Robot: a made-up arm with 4 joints. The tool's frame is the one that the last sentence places. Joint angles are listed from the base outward.
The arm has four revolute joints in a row. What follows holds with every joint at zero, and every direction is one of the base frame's.
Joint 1 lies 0.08 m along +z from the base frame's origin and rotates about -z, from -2.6 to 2.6 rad.
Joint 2 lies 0.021 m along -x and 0.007 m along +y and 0.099 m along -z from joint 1 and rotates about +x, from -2.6 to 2.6 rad.
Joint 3 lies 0.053 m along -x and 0.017 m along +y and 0.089 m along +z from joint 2 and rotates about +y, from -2.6 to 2.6 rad.
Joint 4 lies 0.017 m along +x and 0.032 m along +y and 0.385 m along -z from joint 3 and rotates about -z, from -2.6 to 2.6 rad.
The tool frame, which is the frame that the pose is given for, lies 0.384 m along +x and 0.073 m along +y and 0.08 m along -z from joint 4; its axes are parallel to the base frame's.
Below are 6 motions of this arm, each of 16 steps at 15 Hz.
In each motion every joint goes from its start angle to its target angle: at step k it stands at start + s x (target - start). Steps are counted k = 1, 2, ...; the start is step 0. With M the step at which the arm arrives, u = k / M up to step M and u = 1 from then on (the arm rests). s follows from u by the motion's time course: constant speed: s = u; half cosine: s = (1 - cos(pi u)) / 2; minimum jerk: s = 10 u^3 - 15 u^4 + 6 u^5.
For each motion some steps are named. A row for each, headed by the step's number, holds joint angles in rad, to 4 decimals.
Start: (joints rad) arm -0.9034 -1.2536 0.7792 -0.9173
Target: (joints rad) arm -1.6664 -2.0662 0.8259 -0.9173
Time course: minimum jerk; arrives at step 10
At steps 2, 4, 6, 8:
2: -0.9476 -1.3007 0.7819 -0.9173
4: -1.1456 -1.5116 0.7940 -0.9173
6: -1.4242 -1.8082 0.8111 -0.9173
8: -1.6222 -2.0191 0.8232 -0.9173

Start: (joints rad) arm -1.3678 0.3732 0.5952 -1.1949
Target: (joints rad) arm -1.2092 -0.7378 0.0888 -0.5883
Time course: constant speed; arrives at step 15
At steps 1, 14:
1: -1.3572 0.2991 0.5614 -1.1545
14: -1.2198 -0.6637 0.1226 -0.6287

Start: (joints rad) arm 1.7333 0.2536 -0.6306 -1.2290
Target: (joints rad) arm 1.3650 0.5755 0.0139 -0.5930
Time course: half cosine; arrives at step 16
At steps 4, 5, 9, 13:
4: 1.6794 0.3007 -0.5362 -1.1359
5: 1.6515 0.3251 -0.4874 -1.0877
9: 1.5132 0.4459 -0.2455 -0.8490
13: 1.3960 0.5484 -0.0404 -0.6466

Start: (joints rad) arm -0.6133 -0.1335 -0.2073 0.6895
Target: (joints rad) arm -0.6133 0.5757 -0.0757 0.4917
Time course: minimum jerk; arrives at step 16
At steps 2, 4, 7, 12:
2: -0.6133 -0.1221 -0.2052 0.6863
4: -0.6133 -0.0601 -0.1937 0.6690
7: -0.6133 0.1389 -0.1568 0.6135
12: -0.6133 0.5023 -0.0893 0.5122

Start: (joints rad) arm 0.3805 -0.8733 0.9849 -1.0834
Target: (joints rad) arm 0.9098 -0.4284 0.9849 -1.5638
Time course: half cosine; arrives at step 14
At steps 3, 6, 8, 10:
3: 0.4382 -0.8248 0.9849 -1.1358
6: 0.5863 -0.7003 0.9849 -1.2702
8: 0.7040 -0.6014 0.9849 -1.3770
10: 0.8102 -0.5122 0.9849 -1.4734

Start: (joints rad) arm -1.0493 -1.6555 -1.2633 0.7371
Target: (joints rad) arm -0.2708 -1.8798 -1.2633 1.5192
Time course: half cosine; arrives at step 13
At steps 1, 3, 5, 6, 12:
1: -1.0380 -1.6588 -1.2633 0.7485
3: -0.9514 -1.6837 -1.2633 0.8354
5: -0.7981 -1.7279 -1.2633 0.9895
6: -0.7070 -1.7541 -1.2633 1.0810
12: -0.2821 -1.8765 -1.2633 1.5078

